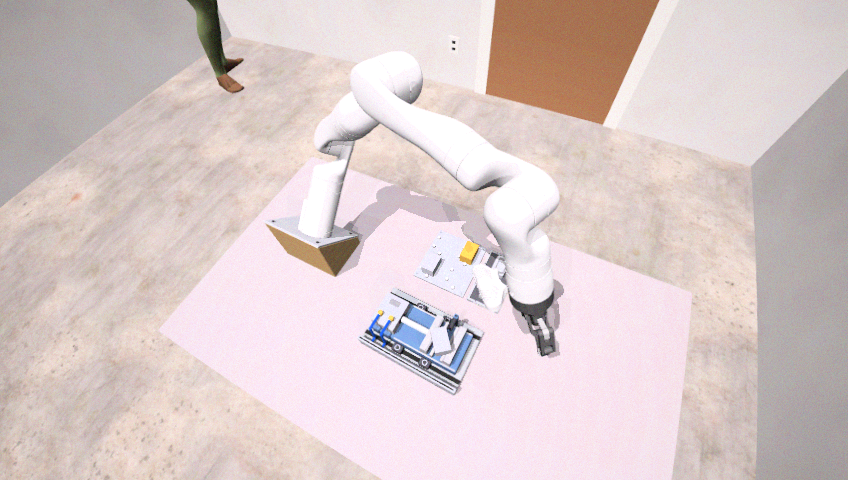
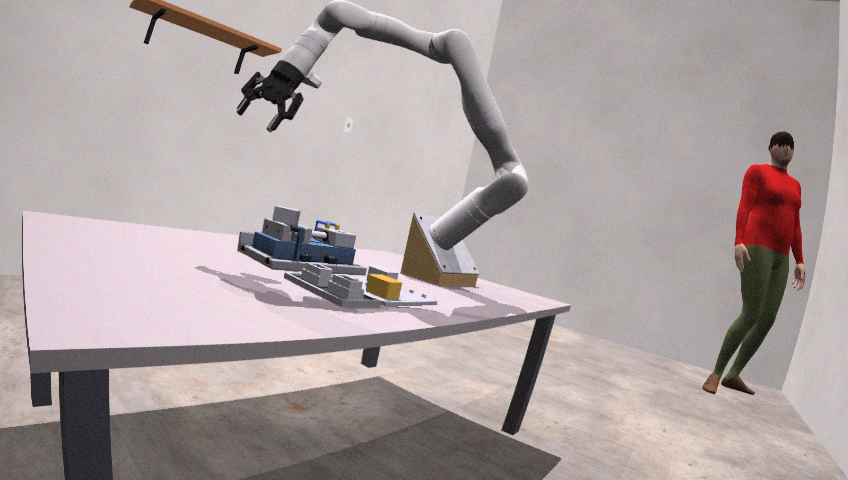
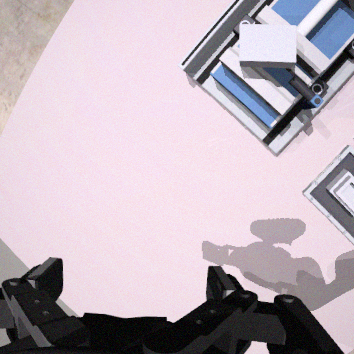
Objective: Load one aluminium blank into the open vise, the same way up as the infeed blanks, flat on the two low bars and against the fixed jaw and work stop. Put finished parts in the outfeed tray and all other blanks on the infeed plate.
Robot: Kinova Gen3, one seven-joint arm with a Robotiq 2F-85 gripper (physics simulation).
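Where they show: gripper, fingertip midpoint: (image 1: 535,333) (image 2: 253,122) (image 3: 134,278); arm's base at its link origin: (image 1: 316,232) (image 2: 440,237).
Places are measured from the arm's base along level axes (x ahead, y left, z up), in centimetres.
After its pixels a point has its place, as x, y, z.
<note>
A grey block-shaped blank (image 1: 442,340) @(47.2, -17.6, 0.2) (image 2: 286,215) @(47.9, -16.0, -1.4) (image 3: 268,44) @(46.7, -17.3, 0.2) lies skewed across the top of the blue vise (image 1: 419,315) @(38.1, -11.3, -7.0) (image 2: 273,245) @(53.7, -12.0, -8.3) (image 3: 245,95) @(52.1, -16.6, -6.9), above the jaws and beside a dark post. The low bars under it are hidden. My gripper (image 1: 546,354) (image 2: 257,120) @(65.4, -14.7, 17.8) (image 3: 134,278) @(65.4, -14.7, 17.8) is open and empty, high above the table and off to the side of the vise. A grey blank (image 1: 431,264) @(35.2, 5.8, -8.6) (image 2: 382,271) @(36.9, 8.0, -8.8) and a yellow block (image 1: 469,252) @(44.9, 13.8, -8.6) (image 2: 383,286) @(46.9, 16.0, -9.9) stand on the infeed plate (image 1: 449,261) @(39.5, 10.5, -12.1). Two stepped grey parts (image 2: 316,274) @(56.2, 6.0, -10.2) (image 2: 345,286) @(56.9, 14.6, -10.1) sit in the outfeed tray (image 3: 326,174) @(54.1, -0.1, -11.7).
The vise's base stands beside the tray and plate, with blue handles (image 1: 373,325) @(28.6, -19.6, -2.1) at its far end from the blank. The robot's wedge-shaped base (image 1: 315,252) @(4.2, -6.8, 1.2) (image 2: 440,278) @(8.2, 7.6, -10.7) stands behind. A wall shelf (image 2: 202,26) shows behind the gripper. A person (image 2: 770,220) stands away from the table.
</note>
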